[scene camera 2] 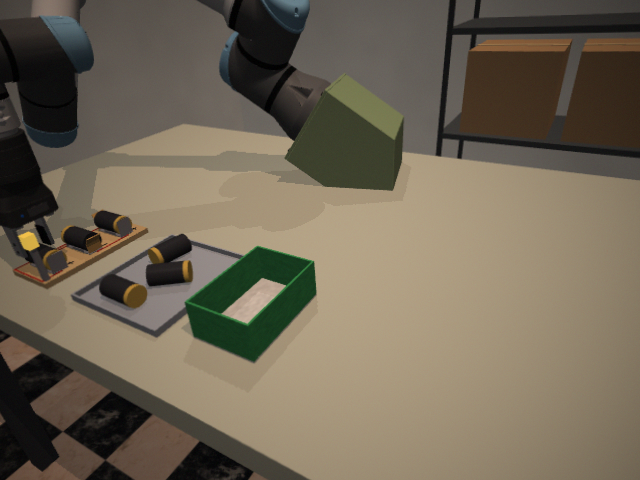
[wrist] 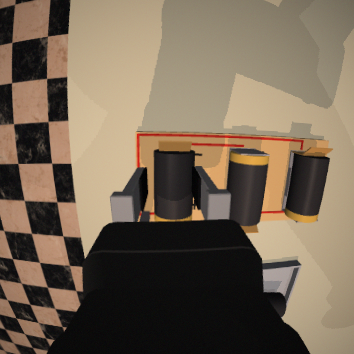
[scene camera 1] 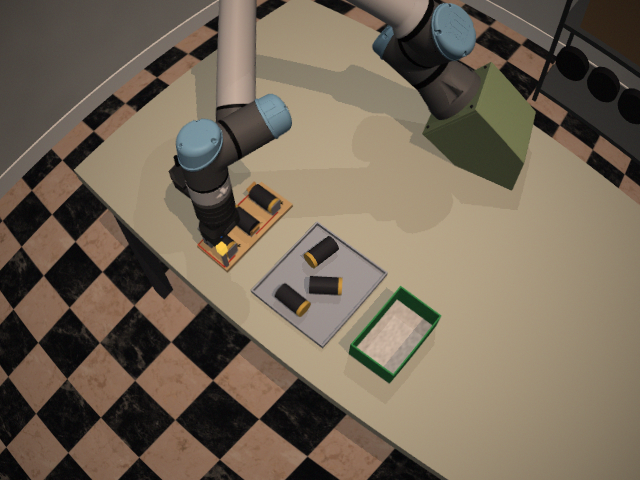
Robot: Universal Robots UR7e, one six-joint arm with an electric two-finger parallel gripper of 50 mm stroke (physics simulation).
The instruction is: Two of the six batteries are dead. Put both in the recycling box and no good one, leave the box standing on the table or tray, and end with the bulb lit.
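Where they show: gripper, fingertip midpoint: (scene camera 2: 36, 249) (wrist: 169, 179) (scene camera 1: 216, 236); arm's base, link origin: (scene camera 2: 314, 114) (scene camera 1: 457, 96).
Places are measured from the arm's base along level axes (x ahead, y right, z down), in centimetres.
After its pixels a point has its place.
A wooden holder (scene camera 1: 283, 206) @[y 23.0, x 38.0, z 12.7 cm] (scene camera 2: 139, 230) @[y 22.4, x 37.9, z 12.7 cm] (wrist: 276, 175) @[y 27.7, x 41.5, z 12.7 cm] bears three black batteries side by side. My gripper (scene camera 2: 34, 249) @[y 30.2, x 52.1, z 9.5 cm] (wrist: 169, 179) @[y 30.2, x 52.1, z 9.5 cm] is open and low over it, its fingers on either side of the end battery (wrist: 173, 182) @[y 30.0, x 51.9, z 9.1 cm] and not gripping it. The middle battery (scene camera 1: 248, 222) @[y 26.0, x 46.3, z 9.1 cm] (scene camera 2: 80, 237) @[y 26.1, x 47.1, z 9.5 cm] (wrist: 247, 187) @[y 28.4, x 46.0, z 9.2 cm] has its gold band at the opposite end to its neighbours. The far battery is the third (scene camera 1: 263, 197) @[y 26.5, x 39.9, z 9.2 cm] (scene camera 2: 109, 221) @[y 25.8, x 40.7, z 9.7 cm] (wrist: 307, 185) @[y 27.4, x 40.0, z 9.4 cm]. The yellow bulb (scene camera 1: 221, 248) @[y 25.7, x 55.7, z 4.5 cm] (scene camera 2: 28, 240) @[y 25.4, x 55.7, z 5.1 cm] stands on a post by the end battery; whether it glows is unclear. The green recycling box (scene camera 1: 421, 305) @[y -11.7, x 46.1, z 8.7 cm] (scene camera 2: 222, 330) @[y -9.2, x 60.6, z 10.1 cm] is empty.
A grey tray (scene camera 1: 356, 273) @[y 3.0, x 43.9, z 13.4 cm] (scene camera 2: 160, 315) @[y 3.4, x 57.1, z 13.4 cm] holds three loose batteries: one (scene camera 1: 321, 251) @[y 10.5, x 44.5, z 10.1 cm] (scene camera 2: 173, 249) @[y 9.5, x 44.7, z 10.9 cm] at the back, one (scene camera 1: 325, 285) @[y 6.4, x 50.5, z 10.1 cm] (scene camera 2: 164, 273) @[y 6.4, x 51.2, z 10.7 cm] in the middle, one (scene camera 1: 291, 298) @[y 10.6, x 55.9, z 10.0 cm] (scene camera 2: 117, 290) @[y 10.1, x 56.9, z 10.5 cm] nearer the table edge. A second arm with a green block (scene camera 1: 480, 134) @[y -8.3, x 8.5, z -0.5 cm] (scene camera 2: 356, 149) @[y -12.0, x 8.2, z 4.7 cm] stands behind.
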